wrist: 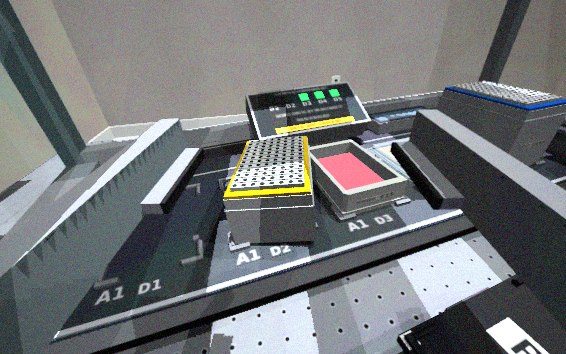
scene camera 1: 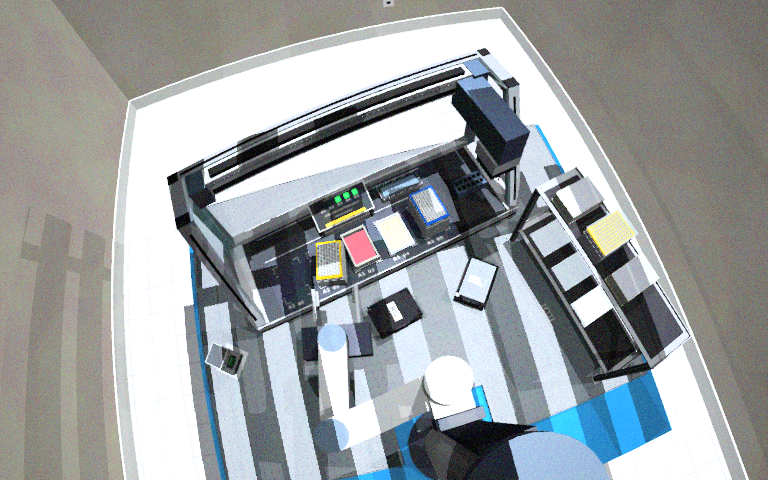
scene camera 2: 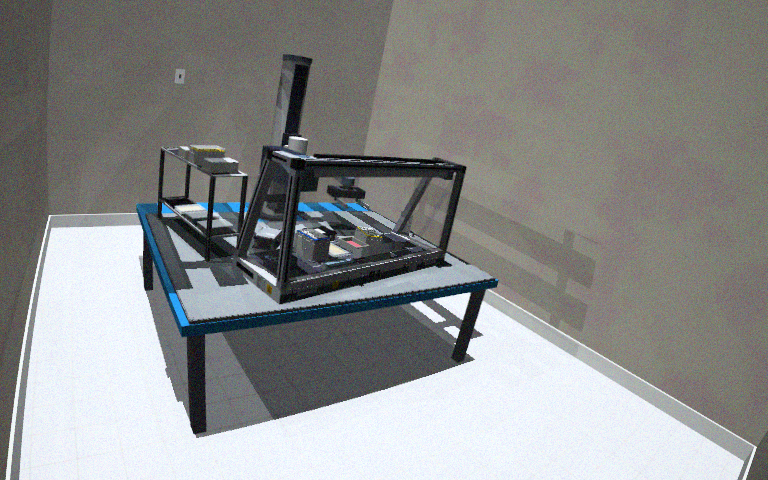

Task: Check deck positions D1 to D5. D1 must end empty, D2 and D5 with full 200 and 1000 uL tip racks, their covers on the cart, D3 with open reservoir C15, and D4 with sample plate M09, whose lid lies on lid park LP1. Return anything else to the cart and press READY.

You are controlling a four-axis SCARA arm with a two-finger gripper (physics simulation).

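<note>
Gripper (scene camera 1: 334,288) visible; the wrist view shows the gripper as well (wrist: 295,133).
</note>
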